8 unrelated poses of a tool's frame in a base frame.
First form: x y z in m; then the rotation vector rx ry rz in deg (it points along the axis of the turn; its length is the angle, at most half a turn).
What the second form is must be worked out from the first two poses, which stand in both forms.
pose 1, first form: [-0.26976 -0.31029 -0.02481 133.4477 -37.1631 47.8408]
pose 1, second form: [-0.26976 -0.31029 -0.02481 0.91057 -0.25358 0.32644 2.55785]
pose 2, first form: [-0.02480 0.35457 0.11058 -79.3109 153.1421 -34.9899]
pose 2, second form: [-0.02480 0.35457 0.11058 -0.45070 0.87025 -0.19884 3.07133]
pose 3, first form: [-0.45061 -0.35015 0.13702 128.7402 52.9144 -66.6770]
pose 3, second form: [-0.45061 -0.35015 0.13702 0.83415 0.34285 -0.43202 2.69368]
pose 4, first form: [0.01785 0.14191 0.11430 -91.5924 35.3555 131.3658]
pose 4, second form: [0.01785 0.14191 0.11430 -0.55849 0.21558 0.80101 2.86235]
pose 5, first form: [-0.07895 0.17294 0.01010 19.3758 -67.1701 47.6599]
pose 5, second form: [-0.07895 0.17294 0.01010 0.22900 -0.79389 0.56329 1.47671]
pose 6, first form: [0.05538 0.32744 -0.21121 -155.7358 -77.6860 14.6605]
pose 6, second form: [0.05538 0.32744 -0.21121 -0.89169 -0.44480 0.08394 3.04827]
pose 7, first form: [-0.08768 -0.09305 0.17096 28.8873 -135.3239 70.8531]
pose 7, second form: [-0.08768 -0.09305 0.17096 0.18582 -0.87049 0.45577 2.71325]
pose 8, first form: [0.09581 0.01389 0.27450 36.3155 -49.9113 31.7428]
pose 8, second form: [0.09581 0.01389 0.27450 0.52321 -0.71909 0.45733 1.21141]
